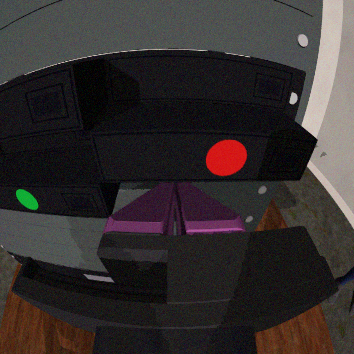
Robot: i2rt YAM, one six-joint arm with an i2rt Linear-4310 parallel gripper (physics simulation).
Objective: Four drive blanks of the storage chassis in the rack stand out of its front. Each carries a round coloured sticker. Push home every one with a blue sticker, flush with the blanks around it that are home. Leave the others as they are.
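Note:
A black drive blank with a red round sticker [226,157] stands out of the chassis front at the centre. A blank with a green round sticker [27,199] stands out at the lower left. Another blank [47,102] stands out at the upper left; no sticker shows on its visible part. The blank at the top right [195,80] sits further back than the red-stickered one. My gripper [174,177] is shut and empty, its purple fingertips at the lower edge of the red-stickered blank. What lies behind that blank's lower edge is hidden, and no blue sticker shows.
A grey panel [150,27] with a curved seam rises above the blanks. Pale round studs [302,40] [262,190] run down the right side. A pale wall [340,100] stands beyond at the right. Brown wood [45,315] shows at the lower left and lower right.

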